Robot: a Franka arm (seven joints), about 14 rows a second.
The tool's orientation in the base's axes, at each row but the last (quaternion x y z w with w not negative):
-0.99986, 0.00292, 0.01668, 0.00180
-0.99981, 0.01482, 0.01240, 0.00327
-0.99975, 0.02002, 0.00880, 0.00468
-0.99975, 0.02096, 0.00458, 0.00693
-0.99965, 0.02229, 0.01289, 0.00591
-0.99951, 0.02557, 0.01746, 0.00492
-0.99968, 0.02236, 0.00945, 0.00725
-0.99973, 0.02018, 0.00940, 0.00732
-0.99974, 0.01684, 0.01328, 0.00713
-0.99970, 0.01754, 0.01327, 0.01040
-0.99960, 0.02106, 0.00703, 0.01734
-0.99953, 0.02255, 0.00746, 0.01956
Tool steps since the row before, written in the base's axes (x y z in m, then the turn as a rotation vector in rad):
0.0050, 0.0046, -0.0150, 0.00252, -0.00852, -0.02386
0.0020, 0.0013, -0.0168, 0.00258, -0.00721, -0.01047
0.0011, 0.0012, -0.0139, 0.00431, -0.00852, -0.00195
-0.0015, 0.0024, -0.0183, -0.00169, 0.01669, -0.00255
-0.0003, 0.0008, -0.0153, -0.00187, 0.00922, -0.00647
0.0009, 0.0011, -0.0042, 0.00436, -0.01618, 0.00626
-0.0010, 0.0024, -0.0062, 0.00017, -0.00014, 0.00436
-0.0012, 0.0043, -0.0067, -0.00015, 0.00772, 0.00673
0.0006, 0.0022, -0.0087, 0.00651, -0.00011, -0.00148
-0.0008, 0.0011, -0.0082, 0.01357, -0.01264, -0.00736
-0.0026, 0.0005, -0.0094, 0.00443, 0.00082, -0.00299
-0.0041, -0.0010, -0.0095, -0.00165, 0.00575, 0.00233
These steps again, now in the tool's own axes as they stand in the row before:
0.0055, -0.0046, 0.0148, 0.00336, 0.00859, 0.02373
0.0024, -0.0013, 0.0168, 0.00305, 0.00719, 0.01035
0.0013, -0.0011, 0.0139, 0.00468, 0.00836, 0.00179
-0.0014, -0.0021, 0.0183, -0.00236, -0.01657, 0.00280
0.0001, -0.0006, 0.0153, -0.00211, -0.00905, 0.00663
0.0010, -0.0011, 0.0042, 0.00496, 0.01588, -0.00658
-0.0010, -0.0023, 0.0063, 0.00009, 0.00007, -0.00436
-0.0012, -0.0042, 0.0068, -0.00059, -0.00780, -0.00661
0.0008, -0.0021, 0.0087, 0.00655, -0.00009, 0.00131
-0.0006, -0.0009, 0.0082, 0.01419, 0.01230, 0.00673
-0.0025, -0.0001, 0.0094, 0.00444, -0.00090, 0.00296
-0.0039, 0.0016, 0.0095, -0.00194, -0.00576, -0.00208

